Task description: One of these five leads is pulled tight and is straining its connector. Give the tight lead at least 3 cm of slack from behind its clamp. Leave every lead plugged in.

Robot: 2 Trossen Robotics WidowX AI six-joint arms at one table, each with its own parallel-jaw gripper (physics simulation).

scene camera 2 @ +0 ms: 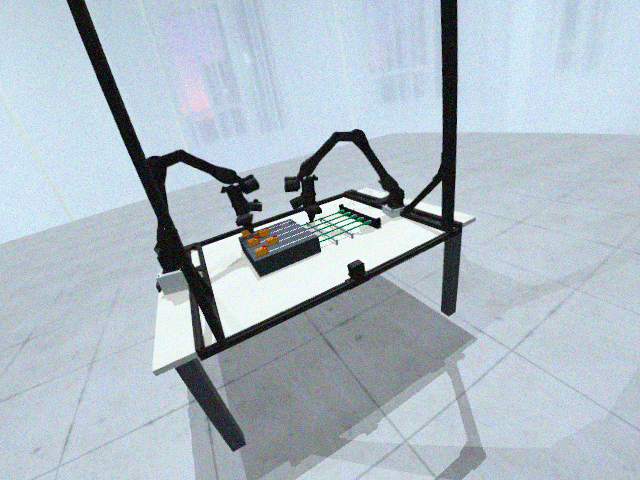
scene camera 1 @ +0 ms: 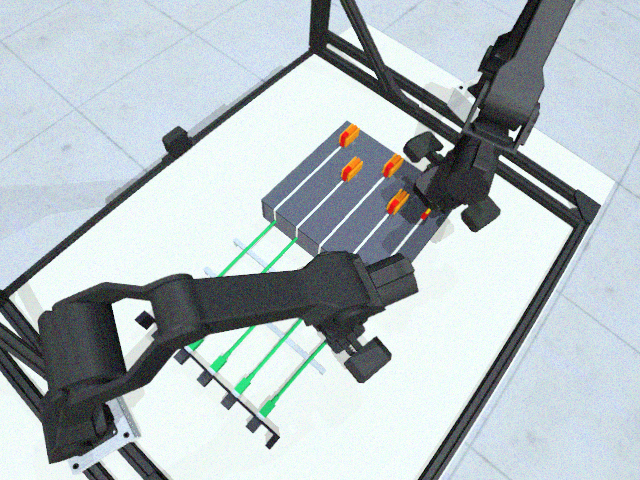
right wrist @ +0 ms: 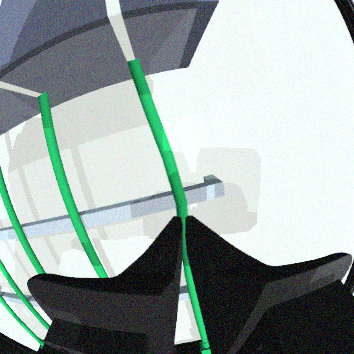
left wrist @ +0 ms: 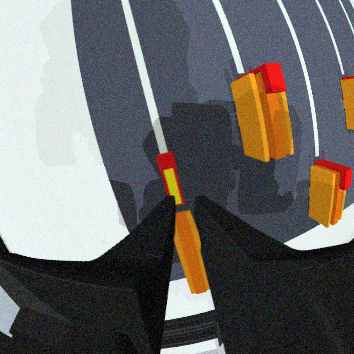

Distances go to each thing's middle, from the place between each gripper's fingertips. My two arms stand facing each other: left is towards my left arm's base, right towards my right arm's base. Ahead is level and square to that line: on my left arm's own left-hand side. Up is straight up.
Right now my left hand is 1 cm to the right of the orange clamp point(left wrist: 186, 238).
The orange clamp is 4 cm behind my right hand, 28 cm to the left of it and 5 cm above it.
